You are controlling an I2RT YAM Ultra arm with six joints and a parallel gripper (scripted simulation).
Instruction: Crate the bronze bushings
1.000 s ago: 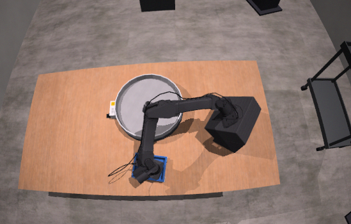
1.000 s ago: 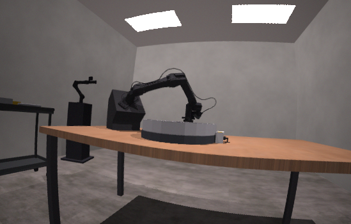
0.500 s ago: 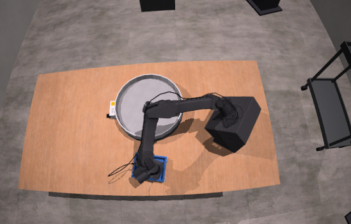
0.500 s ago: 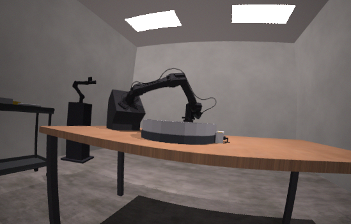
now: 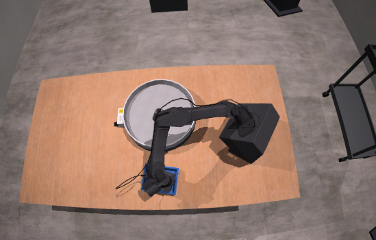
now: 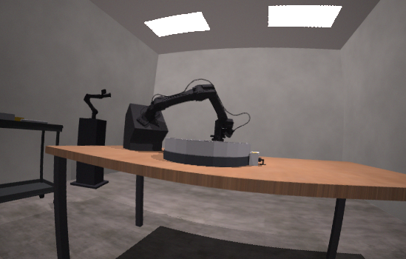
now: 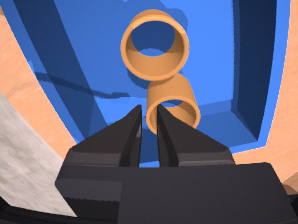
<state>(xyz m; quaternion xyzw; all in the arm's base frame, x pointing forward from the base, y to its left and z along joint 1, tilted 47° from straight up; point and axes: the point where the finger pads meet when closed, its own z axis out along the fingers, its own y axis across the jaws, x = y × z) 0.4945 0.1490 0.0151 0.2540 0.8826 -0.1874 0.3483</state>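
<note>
My gripper is now 4 cm to the left of the blue crate, 3 cm short of it and 2 cm above it. From my hand the other things lie so: round grey turntable (39 cm to the right, 10 cm behind, 1 cm above).
</note>
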